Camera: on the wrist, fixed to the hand. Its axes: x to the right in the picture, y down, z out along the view.
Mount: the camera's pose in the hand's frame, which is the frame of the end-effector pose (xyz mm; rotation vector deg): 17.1 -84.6 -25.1 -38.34 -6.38 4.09
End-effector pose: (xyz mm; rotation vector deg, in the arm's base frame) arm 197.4 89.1 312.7 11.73 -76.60 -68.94
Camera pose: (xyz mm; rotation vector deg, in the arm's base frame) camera 168.1 26.8 254.9 -22.30 -54.87 -88.61
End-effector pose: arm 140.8 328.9 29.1 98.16 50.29 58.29
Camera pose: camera 115.2 379.4 -40.7 69.71 19.50 62.68
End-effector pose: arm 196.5 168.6 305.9 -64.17 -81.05 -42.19
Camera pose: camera 129.4 119.7 340.3 -99.44 -70.81 -66.15
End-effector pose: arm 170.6 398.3 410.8 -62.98 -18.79 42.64
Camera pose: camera 229.6 371.9 473.3 -97.83 -38.09 44.76
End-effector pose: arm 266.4 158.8 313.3 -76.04 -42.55 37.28
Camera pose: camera 296.9 145.5 396.8 -111.41 -60.81 31.70
